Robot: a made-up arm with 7 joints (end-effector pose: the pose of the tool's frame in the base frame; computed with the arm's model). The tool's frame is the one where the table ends.
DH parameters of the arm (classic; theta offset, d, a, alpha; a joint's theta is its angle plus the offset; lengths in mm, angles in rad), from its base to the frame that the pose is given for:
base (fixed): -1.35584 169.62 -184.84 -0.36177
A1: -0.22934 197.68 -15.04 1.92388
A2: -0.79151 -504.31 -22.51 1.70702
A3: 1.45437 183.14 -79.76 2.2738
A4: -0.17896 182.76 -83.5 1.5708
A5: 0 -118.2 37.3 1.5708
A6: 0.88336 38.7 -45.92 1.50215
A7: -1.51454 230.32 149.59 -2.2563
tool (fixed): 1.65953 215.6 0 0
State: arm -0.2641 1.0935 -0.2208 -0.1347 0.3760 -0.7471 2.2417
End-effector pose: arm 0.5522 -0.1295 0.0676 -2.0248 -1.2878 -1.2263
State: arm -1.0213 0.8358 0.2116 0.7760 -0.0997 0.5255 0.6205
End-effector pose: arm 0.2488 -0.2727 0.3996 -1.6344 0.1485 -1.5054
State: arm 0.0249 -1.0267 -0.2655 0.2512 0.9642 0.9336 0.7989
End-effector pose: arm 0.6197 0.2152 0.2868 -0.3257 -0.2658 0.4695
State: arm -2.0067 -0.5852 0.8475 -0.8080 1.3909 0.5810 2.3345
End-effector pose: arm 0.0106 -0.0214 0.5154 -0.8469 0.8983 -1.4135
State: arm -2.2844 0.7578 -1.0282 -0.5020 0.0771 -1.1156 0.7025
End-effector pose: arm -0.4862 -0.1600 0.6337 -2.0813 0.2290 -0.9042
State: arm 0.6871 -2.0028 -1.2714 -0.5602 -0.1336 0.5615 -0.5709
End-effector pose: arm 0.5799 0.7130 0.3150 2.2140 -0.1026 1.2663
